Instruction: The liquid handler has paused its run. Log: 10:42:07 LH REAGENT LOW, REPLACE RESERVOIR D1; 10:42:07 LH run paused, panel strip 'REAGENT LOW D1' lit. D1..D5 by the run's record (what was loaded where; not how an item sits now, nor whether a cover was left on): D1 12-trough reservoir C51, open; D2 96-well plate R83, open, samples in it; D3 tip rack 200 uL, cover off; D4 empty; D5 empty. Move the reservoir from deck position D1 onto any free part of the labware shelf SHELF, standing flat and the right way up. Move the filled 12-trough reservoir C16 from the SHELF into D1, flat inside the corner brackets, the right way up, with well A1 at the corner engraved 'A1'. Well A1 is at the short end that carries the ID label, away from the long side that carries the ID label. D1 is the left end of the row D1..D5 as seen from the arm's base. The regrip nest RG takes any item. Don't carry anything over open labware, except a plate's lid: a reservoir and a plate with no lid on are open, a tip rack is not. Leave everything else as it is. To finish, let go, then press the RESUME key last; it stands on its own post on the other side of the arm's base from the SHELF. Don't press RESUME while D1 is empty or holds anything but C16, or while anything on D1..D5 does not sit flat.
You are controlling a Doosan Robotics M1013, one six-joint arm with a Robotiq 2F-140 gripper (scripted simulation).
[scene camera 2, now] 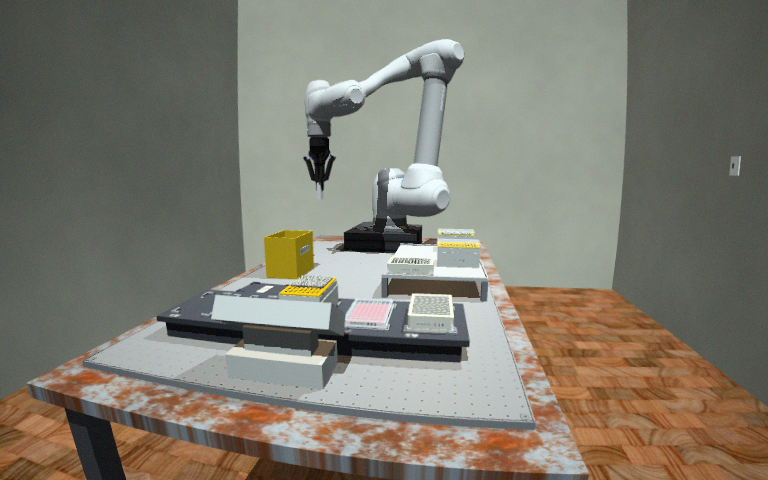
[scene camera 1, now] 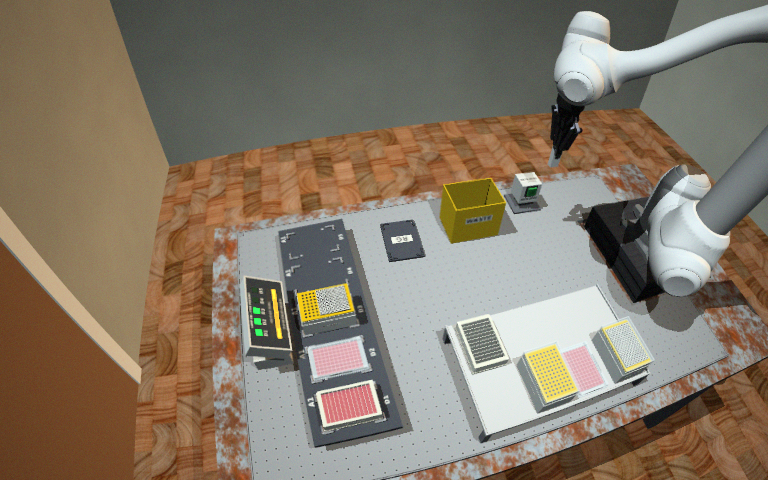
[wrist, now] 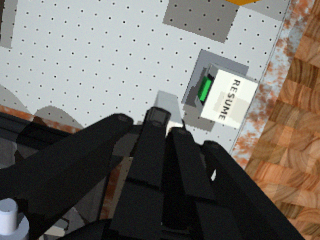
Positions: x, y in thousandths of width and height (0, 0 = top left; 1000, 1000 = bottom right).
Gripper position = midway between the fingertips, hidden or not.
In view: my gripper (scene camera 1: 719, 345), a waste bin (scene camera 1: 627, 439), a resume key post (scene camera 1: 680, 380), a white shelf (scene camera 1: 653, 826) and an RG nest (scene camera 1: 528, 522).
The waste bin is seen too in scene camera 2 (scene camera 2: 374, 536). My gripper shows as well in scene camera 2 (scene camera 2: 417, 416) and in the wrist view (wrist: 508, 448). The white shelf also shows in scene camera 2 (scene camera 2: 527, 522).
